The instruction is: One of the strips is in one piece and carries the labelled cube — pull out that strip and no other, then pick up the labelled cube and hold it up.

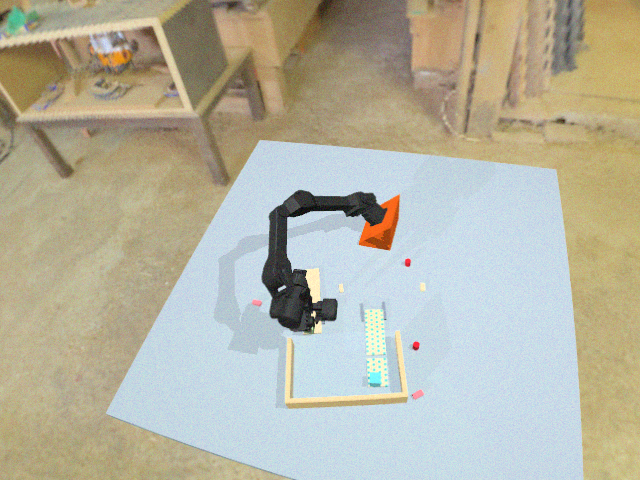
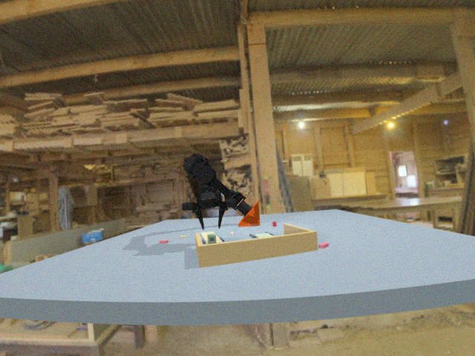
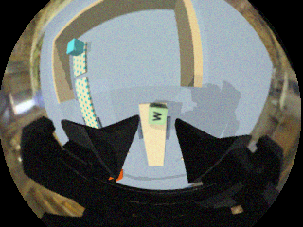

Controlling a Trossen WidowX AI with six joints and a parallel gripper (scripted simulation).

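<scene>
Right now the green cube marked w is 30 mm below my gripper tip. From my gripper tip the other things lie so: tan strip: 100 mm behind, 50 mm below, 40 mm to the right; then tan chip: 280 mm to the left, 270 mm behind, 50 mm below.
</scene>
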